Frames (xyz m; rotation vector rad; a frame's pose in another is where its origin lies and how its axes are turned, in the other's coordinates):
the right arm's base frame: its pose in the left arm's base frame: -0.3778 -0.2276 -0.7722 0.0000 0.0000 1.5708
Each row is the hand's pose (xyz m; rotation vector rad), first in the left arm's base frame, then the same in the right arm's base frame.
Working: the left arm's base frame: its pose in the right arm's base frame: 0.2276 -0.3778 0.7722 0.0000 0.0000 -1.5708

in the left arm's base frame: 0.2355 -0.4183 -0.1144 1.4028 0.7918 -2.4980
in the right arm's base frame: -0.1907 -0.6133 0.6578 -1.2406 0.3454 1.5547
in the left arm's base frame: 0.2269 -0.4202 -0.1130 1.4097 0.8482 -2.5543
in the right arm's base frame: -0.1926 -0.6047 0.6592 -1.2384 0.3080 1.4872
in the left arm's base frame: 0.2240 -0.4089 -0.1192 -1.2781 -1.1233 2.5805
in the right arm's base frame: -0.1813 -0.6018 0.6530 -1.2689 0.0818 1.3223
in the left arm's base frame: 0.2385 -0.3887 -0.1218 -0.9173 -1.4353 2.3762
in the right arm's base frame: -0.1611 -0.6163 0.6504 -1.2859 -0.2831 1.1240
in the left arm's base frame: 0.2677 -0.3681 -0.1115 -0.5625 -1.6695 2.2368
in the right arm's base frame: -0.1405 -0.6455 0.6607 -1.2441 -0.6170 1.0115
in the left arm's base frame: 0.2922 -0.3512 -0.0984 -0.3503 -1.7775 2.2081
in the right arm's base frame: -0.1236 -0.6700 0.6738 -1.1885 -0.7972 1.0042
